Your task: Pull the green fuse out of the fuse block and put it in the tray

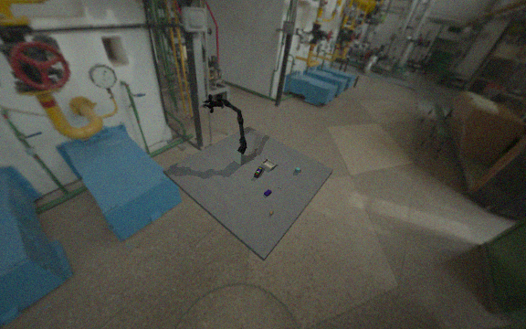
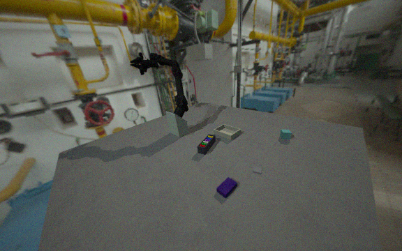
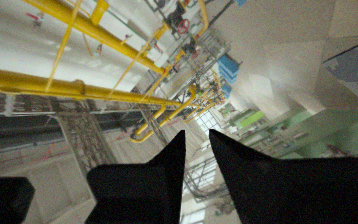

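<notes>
Right now the green fuse is 820 mm ahead of my gripper tip, 20 mm to the right of it and 460 mm below it. The rest, counted from my gripper tip: tray (810 mm ahead, 190 mm to the left, 490 mm below); white fuse (810 mm ahead, 460 mm below); red fuse (820 mm ahead, 40 mm to the right, 460 mm below).
</notes>
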